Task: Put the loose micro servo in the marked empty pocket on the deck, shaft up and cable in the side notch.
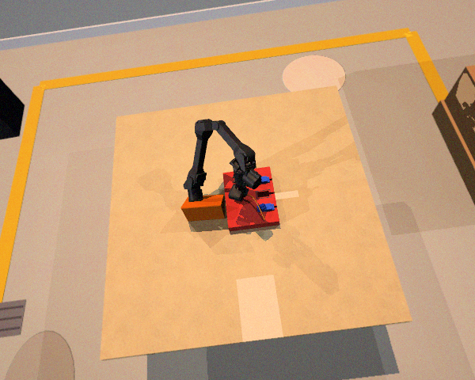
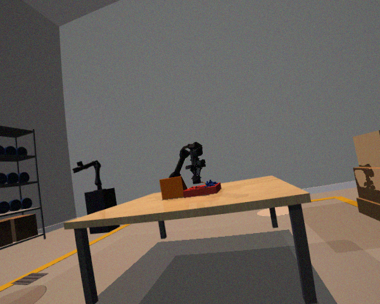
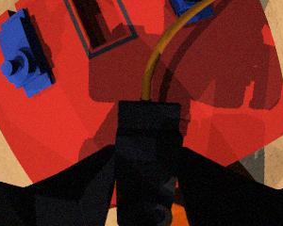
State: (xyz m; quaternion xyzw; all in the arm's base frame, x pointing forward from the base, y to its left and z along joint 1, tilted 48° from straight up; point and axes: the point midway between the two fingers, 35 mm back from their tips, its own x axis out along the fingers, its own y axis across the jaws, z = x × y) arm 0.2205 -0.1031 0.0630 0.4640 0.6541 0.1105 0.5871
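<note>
Right now the red deck is 10 mm behind my gripper tip and 100 mm below it.
</note>
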